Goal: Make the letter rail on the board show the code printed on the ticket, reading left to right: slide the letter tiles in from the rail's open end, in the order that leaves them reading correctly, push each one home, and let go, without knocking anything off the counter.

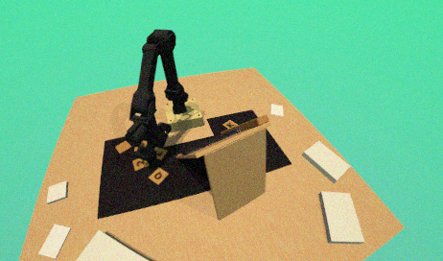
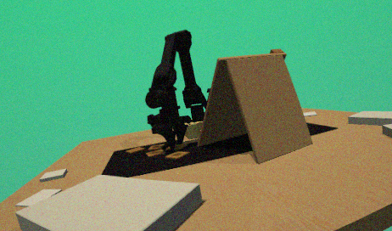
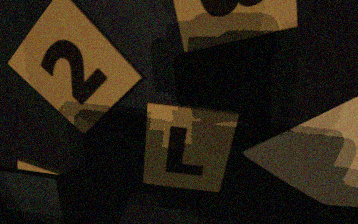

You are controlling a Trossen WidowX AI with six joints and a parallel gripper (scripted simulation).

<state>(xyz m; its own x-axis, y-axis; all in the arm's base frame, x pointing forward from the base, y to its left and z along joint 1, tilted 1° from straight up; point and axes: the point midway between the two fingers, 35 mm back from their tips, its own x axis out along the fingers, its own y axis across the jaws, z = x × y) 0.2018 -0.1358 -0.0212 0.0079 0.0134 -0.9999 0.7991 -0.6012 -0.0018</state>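
My gripper tip is 160 mm to the right of the white ticket, 90 mm below it and 90 mm short of it. Round my gripper tip: black mat: 140 mm to the left.
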